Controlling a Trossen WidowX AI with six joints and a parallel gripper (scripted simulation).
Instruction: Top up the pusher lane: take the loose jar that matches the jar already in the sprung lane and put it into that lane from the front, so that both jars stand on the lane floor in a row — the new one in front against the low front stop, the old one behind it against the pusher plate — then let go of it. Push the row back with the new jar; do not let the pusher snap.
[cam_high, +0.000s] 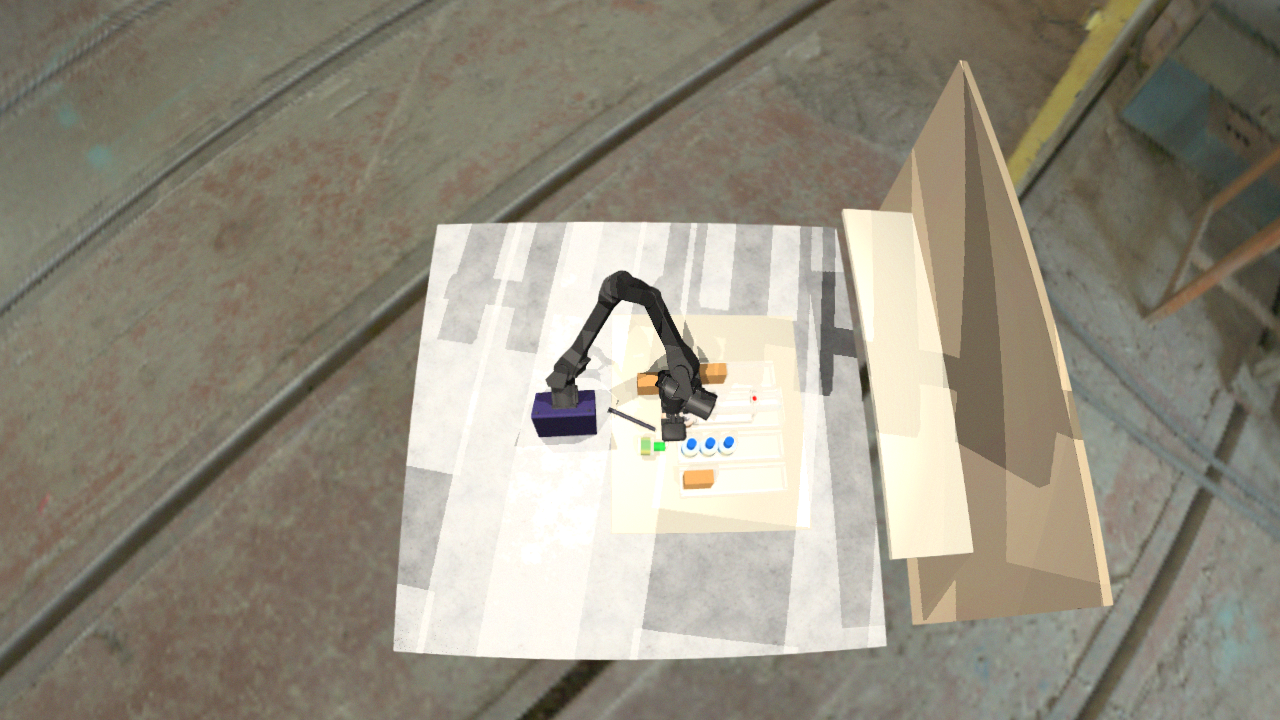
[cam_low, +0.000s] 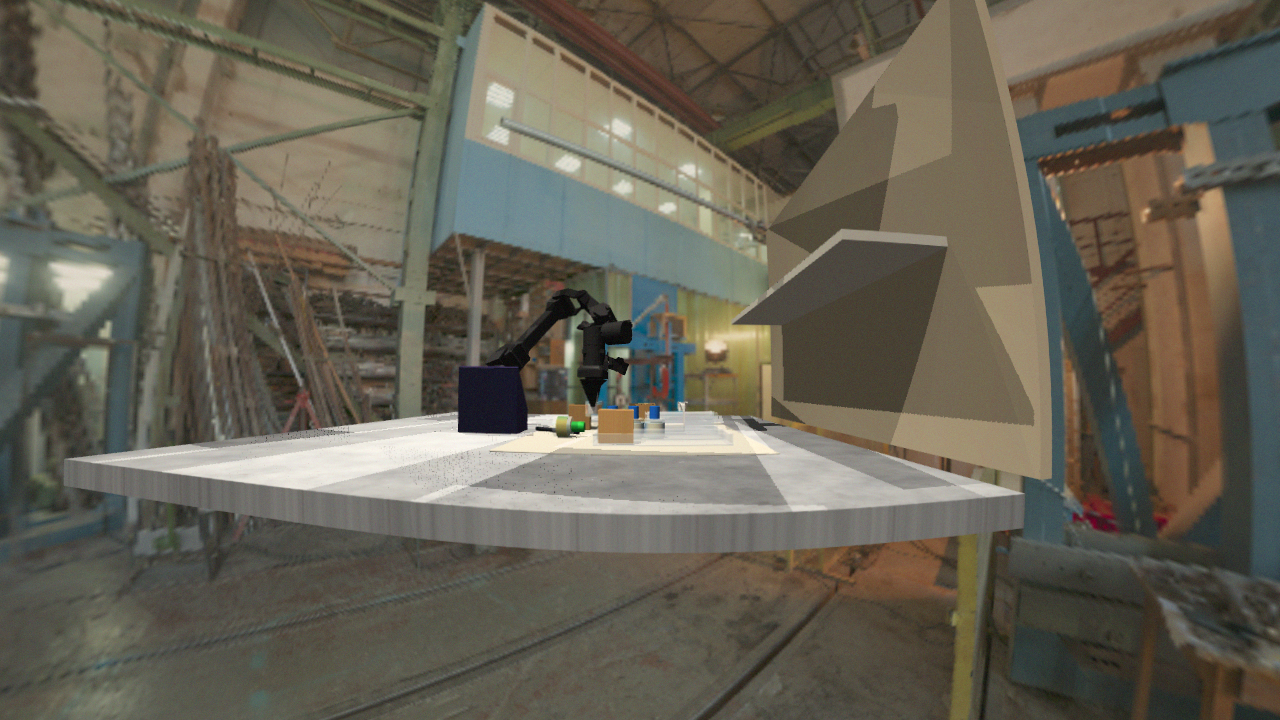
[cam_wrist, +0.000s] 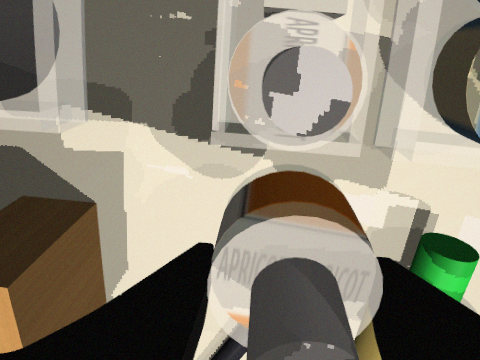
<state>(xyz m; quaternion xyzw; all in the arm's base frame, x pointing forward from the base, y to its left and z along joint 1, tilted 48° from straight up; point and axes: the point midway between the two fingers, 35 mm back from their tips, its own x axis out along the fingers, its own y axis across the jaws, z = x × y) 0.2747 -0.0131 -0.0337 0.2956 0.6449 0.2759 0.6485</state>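
Right now the dark rod is 10 cm behind my gripper tip, 2 cm to the left of it and 6 cm below it. The rest, counted from my gripper tip: orange-brown block 5 cm behind, 11 cm to the left, 4 cm below; then lane 20 cm ahead, 2 cm to the left, 5 cm below.
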